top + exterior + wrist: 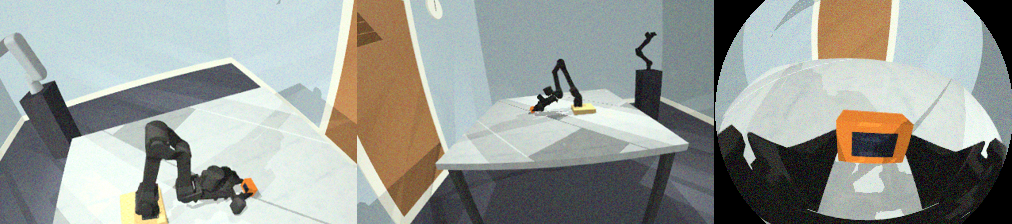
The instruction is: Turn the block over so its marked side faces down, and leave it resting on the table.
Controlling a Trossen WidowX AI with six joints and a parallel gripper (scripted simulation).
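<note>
The orange block is 1 cm behind my gripper tip.
</note>
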